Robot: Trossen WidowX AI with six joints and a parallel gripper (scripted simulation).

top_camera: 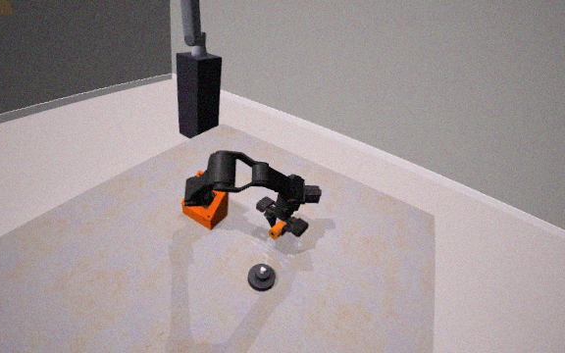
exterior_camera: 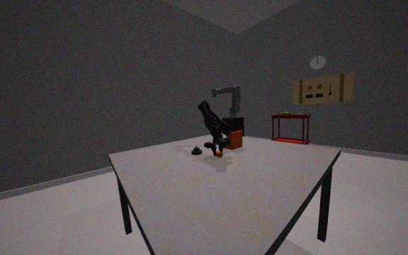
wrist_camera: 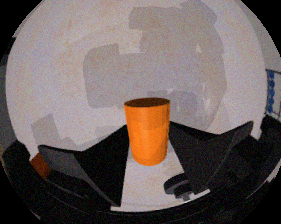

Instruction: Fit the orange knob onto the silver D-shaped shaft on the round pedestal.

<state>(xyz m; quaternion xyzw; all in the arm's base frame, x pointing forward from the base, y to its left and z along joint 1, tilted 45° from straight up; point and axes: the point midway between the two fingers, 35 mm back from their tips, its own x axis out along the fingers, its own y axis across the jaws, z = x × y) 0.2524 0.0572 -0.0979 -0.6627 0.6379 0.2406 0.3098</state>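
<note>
The orange knob is 1 cm to the left of my gripper tip and 1 cm above it. The rest, counted from my gripper tip: round dark pedestal 18 cm to the right, 6 cm ahead, 2 cm above.
</note>
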